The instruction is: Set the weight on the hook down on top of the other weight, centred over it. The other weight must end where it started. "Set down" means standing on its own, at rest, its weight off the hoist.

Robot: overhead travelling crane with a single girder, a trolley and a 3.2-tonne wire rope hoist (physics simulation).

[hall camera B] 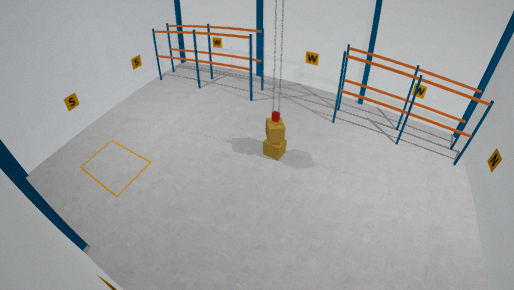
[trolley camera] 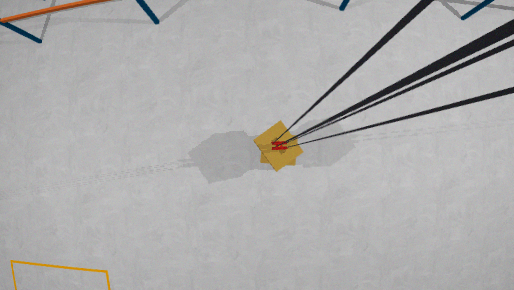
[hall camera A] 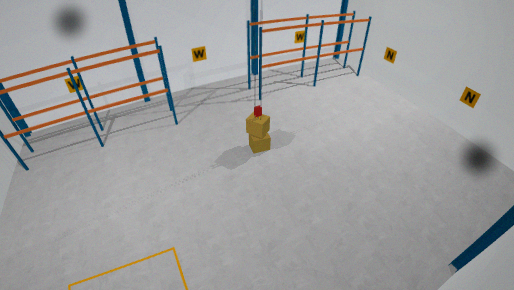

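The upper weight (hall camera A: pixel 257 127) (hall camera B: pixel 275 132) (trolley camera: pixel 277 161), a yellow-brown block, is upright on top of the lower weight (hall camera A: pixel 260 145) (hall camera B: pixel 274 150) (trolley camera: pixel 264 159), with no gap visible between them. It is turned relative to the lower one, whose corners show beneath it in the trolley camera. The lower weight stands on the floor. The red hook block (hall camera A: pixel 258 111) (hall camera B: pixel 275 116) (trolley camera: pixel 279 145) is close above the upper weight's top, roughly over its middle, with the hook at its lifting point. The hook's opening is too small to see. Whether the ropes bear load cannot be told.
Two blue and orange racks, one (hall camera A: pixel 85 107) (hall camera B: pixel 409 110) and another (hall camera A: pixel 260 65) (hall camera B: pixel 251 67), stand along the W wall. A yellow outline (hall camera A: pixel 125 265) (hall camera B: pixel 131 151) (trolley camera: pixel 59 266) is marked on the floor, apart from the weights.
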